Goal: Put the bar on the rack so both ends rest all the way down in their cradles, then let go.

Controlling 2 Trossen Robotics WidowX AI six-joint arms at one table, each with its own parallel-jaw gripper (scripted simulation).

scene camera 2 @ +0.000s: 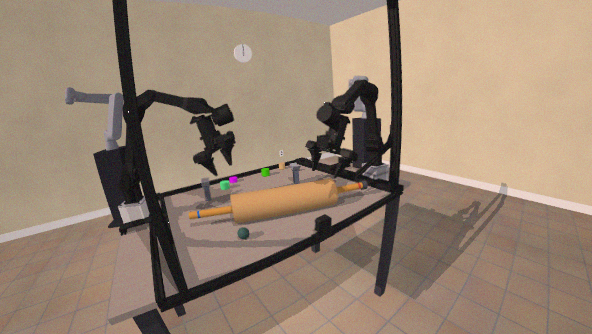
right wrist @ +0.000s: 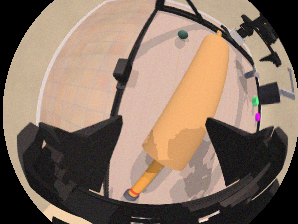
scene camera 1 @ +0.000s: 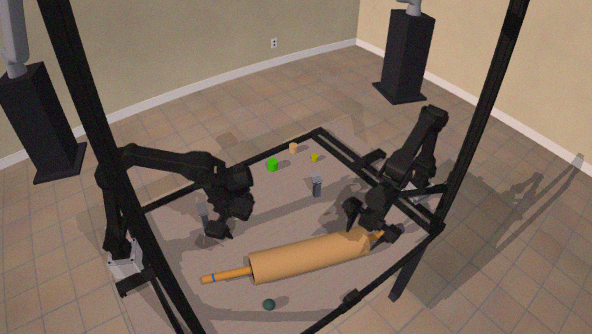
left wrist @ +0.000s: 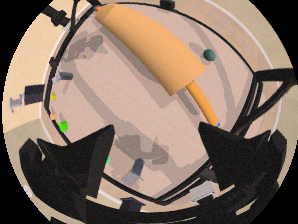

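Scene:
There's a bar here, and you'd find it in scene camera 2 [255,205] and in the right wrist view [175,137]; scene camera 1 and the left wrist view show it too. On the bar, [left wrist: 169,60] and [scene camera 1: 265,253] are the same spot.

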